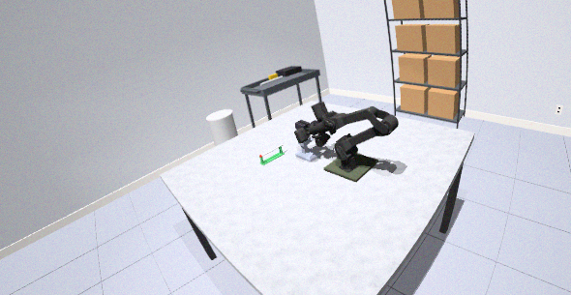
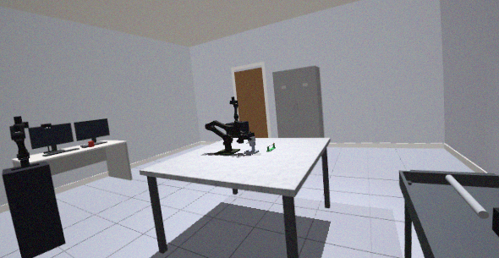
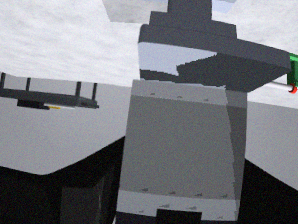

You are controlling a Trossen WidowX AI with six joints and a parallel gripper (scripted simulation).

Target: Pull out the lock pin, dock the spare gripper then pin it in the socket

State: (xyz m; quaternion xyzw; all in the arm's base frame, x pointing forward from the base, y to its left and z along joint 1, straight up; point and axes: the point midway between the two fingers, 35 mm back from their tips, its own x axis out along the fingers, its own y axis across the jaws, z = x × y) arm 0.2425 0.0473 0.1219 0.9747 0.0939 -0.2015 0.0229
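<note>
My gripper tip is 10 mm past the spare gripper. Round my gripper tip: mount 20 mm behind, 70 mm below; then green holder 100 mm ahead, 140 mm to the left, 100 mm below.
</note>
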